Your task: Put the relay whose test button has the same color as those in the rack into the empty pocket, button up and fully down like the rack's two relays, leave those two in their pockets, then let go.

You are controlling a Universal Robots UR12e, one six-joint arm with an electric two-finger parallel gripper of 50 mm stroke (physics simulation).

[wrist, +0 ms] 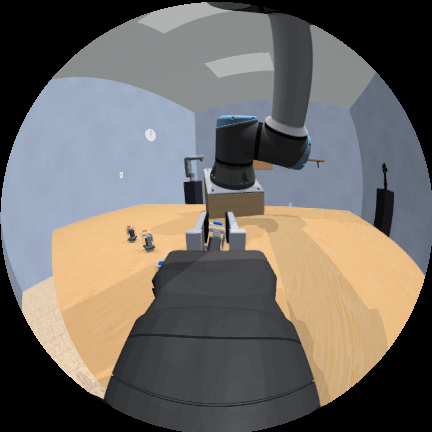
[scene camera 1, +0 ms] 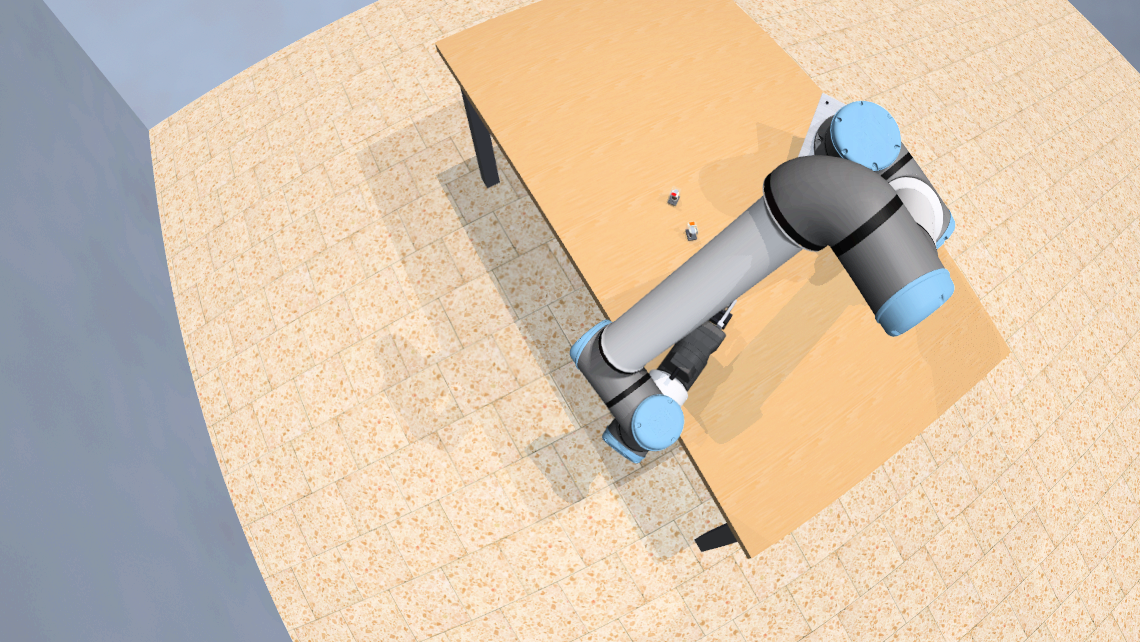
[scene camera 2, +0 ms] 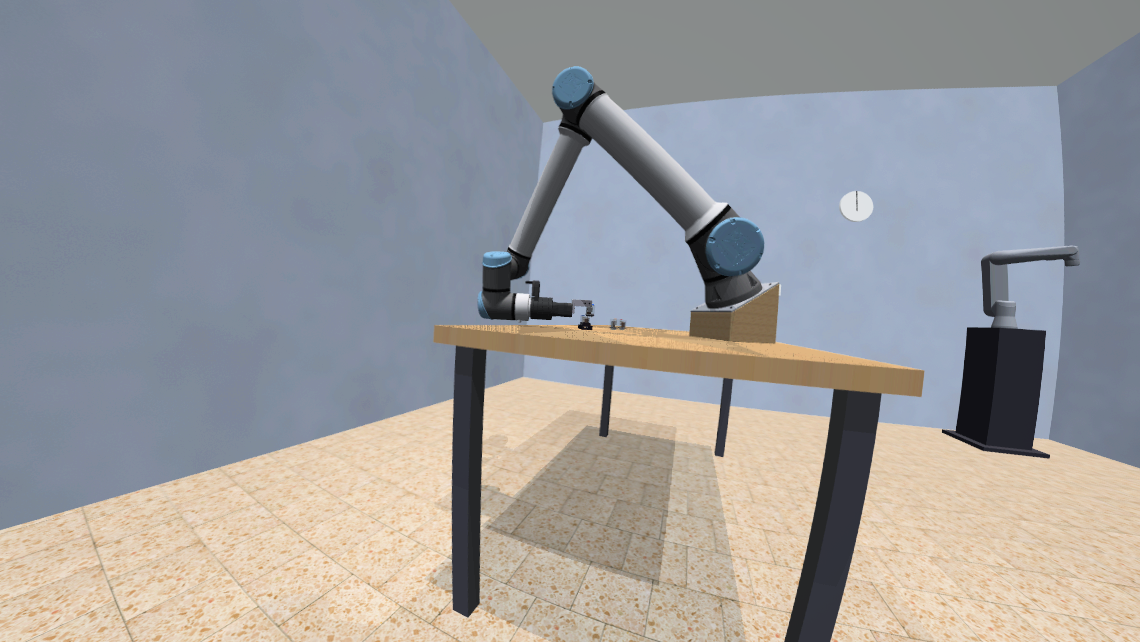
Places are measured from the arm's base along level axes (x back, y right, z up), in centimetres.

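Where they show: gripper, fingertip midpoint: (wrist: 216,221) (scene camera 2: 591,303); arm's base, origin of the base link: (wrist: 232,177) (scene camera 2: 733,296).
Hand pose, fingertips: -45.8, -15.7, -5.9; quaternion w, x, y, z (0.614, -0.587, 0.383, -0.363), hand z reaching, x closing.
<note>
Things, the pixels of their top centre, and the offset from my fingertips, as dx, dy, dz. "spot": a spot on its surface instead. Level surfaces: height alone.
- dark rack, surface spot: (scene camera 2: 584,326) spot: -3.7, +4.9, -8.0
- blue-button relay, middle of its top: (wrist: 164,258) -4.0, +5.1, -4.0
- relay with a red button, middle of its top: (scene camera 1: 675,191) (wrist: 129,225) (scene camera 2: 622,319) +4.4, +28.2, -4.4
- relay with an orange button, middle of its top: (scene camera 1: 693,226) (wrist: 145,230) +3.2, +18.8, -4.4
- table, its level: dz -8.8
My gripper (wrist: 216,221) (scene camera 2: 588,305) is shut on a relay (wrist: 215,241) with a blue test button on its upper side. The held relay looks tilted in the wrist view; its lower part is hidden by the gripper body. In scene camera 2 it is above or beside the dark rack (scene camera 2: 584,326), and any gap is too small to judge. A blue-button relay (wrist: 161,263) of the rack peeks out left of the gripper body. The other rack relay and the empty pocket cannot be made out. In scene camera 1 the arm hides most of this area.
A relay with a red button (scene camera 1: 674,197) (wrist: 131,233) and a relay with an orange button (scene camera 1: 691,231) (wrist: 148,241) stand on the table (scene camera 1: 606,103), left of the gripper in the wrist view. The arm's wooden base block (scene camera 2: 752,319) stands farther back.
</note>
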